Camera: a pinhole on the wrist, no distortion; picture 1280 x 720 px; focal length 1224.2 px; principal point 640.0 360.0 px. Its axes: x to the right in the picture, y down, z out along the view. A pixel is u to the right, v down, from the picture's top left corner.
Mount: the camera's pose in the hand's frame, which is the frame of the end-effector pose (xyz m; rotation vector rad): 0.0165 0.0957 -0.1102 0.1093 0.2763 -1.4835
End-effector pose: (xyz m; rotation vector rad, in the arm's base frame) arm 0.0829 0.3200 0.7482 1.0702 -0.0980 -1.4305
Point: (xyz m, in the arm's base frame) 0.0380 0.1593 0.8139
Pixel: 598 541
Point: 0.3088 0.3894 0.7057
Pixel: behind the camera
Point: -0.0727 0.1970 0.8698
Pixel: 700 165
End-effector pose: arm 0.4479 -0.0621 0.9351 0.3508 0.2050 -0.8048
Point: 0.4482 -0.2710 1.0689
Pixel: 1045 471
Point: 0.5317 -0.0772 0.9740
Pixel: 621 509
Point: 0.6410 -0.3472 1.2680
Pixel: 502 675
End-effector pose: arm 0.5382 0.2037 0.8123 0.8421 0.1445 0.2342
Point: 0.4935 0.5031 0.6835
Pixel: behind the camera
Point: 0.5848 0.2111 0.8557
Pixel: 866 430
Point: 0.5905 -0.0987 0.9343
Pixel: 889 66
